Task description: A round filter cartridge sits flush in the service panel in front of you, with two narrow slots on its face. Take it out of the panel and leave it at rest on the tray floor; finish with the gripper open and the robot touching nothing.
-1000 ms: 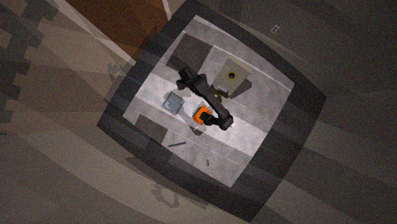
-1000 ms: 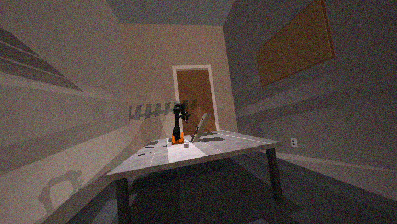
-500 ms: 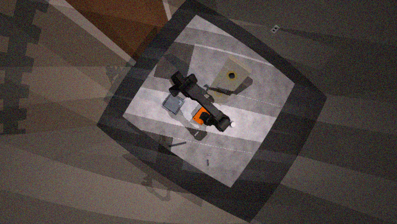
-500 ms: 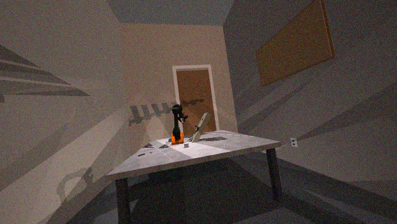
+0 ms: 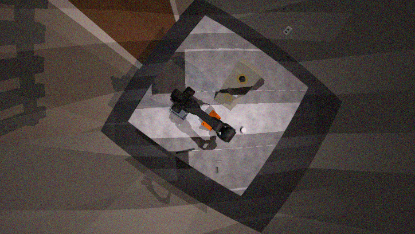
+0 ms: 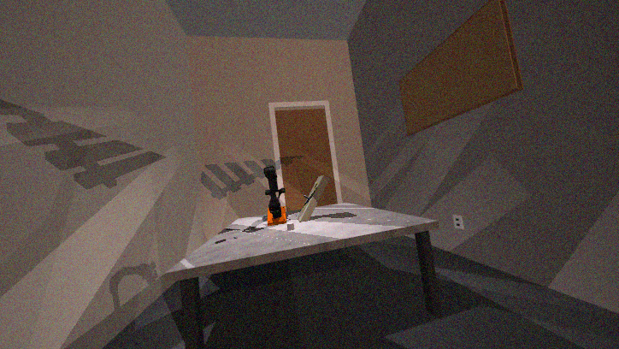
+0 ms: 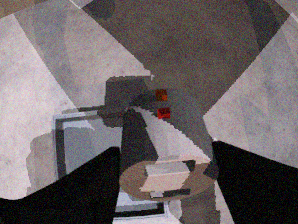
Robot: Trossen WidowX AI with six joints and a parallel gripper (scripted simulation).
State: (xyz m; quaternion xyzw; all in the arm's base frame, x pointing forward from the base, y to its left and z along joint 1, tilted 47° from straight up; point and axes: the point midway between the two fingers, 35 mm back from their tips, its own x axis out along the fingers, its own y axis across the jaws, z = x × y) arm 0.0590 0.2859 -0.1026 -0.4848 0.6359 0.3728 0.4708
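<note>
Right now the grey square tray is 17 cm below my gripper tip and 7 cm behind it. The rest, counted from my gripper tip: service panel: 32 cm to the right, 28 cm ahead, 1 cm below; then round filter cartridge: right at my gripper tip.
</note>
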